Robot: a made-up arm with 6 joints.
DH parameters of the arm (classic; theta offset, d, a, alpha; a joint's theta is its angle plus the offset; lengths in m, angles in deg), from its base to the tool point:
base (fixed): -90 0.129 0 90
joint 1: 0 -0.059 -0.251 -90
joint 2: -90 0.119 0.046 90
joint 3: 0 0.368 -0.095 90
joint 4: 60.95 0 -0.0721 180
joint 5: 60.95 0.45 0.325 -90
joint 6: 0 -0.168 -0.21 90
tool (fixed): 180 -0.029 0 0
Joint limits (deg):
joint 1: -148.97..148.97
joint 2: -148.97..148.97
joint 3: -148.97..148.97
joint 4: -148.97..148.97
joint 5: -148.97..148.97
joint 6: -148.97..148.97
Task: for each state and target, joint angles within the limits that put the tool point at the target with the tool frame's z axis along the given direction. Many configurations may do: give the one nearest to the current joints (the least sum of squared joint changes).
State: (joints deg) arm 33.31 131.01 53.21 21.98 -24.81 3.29
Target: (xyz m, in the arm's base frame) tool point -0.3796 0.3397 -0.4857 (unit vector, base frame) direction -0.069 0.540 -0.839
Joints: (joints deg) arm 48.62 81.77 108.27 54.52 2.06 15.32
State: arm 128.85 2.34 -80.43 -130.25 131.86 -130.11
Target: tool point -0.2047 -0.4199 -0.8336 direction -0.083 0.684 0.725
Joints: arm 146.42 12.85 -67.43 -124.31 126.54 -79.20
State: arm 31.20 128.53 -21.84 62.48 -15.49 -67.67
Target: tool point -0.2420 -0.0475 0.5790 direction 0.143 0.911 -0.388
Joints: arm 57.94 131.54 -50.73 46.42 6.19 -92.23
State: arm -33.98 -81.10 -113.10 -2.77 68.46 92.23
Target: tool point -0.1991 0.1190 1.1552 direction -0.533 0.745 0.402
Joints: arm -73.23 -32.58 -81.05 42.90 25.80 47.97
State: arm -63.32 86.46 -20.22 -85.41 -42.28 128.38
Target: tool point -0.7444 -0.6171 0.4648 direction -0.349 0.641 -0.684
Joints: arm -66.16 90.16 -4.26 -60.76 -100.00 146.41
